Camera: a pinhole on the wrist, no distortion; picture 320 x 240 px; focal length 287.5 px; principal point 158.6 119.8 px. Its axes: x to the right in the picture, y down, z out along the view. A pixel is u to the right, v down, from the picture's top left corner.
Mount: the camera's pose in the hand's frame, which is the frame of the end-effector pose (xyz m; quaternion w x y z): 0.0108 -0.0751 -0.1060 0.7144 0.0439 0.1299 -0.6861
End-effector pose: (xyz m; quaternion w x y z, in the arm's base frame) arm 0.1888 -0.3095 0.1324 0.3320 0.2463 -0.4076 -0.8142
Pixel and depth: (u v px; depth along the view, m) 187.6 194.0 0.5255
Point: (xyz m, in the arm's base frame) -0.2838 -0.1716 0.1041
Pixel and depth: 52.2 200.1 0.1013
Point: 0.1362 -0.3208 0.0734
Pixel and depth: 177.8 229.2 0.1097
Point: 0.1139 -0.3145 0.0319
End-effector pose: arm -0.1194 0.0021 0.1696 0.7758 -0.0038 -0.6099 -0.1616
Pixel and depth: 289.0 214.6 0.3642
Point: -0.3432 -0.3034 0.3280
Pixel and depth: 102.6 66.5 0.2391
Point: -0.2762 -0.0536 0.1843
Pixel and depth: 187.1 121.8 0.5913
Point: -0.5946 -0.1890 0.3176
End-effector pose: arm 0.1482 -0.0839 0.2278 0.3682 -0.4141 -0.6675 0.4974
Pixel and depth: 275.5 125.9 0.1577
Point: 0.0751 -0.0903 0.3933
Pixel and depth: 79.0 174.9 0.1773
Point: 0.0444 -0.0609 0.2823
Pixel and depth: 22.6 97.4 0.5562
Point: -0.3065 -0.2275 0.0714
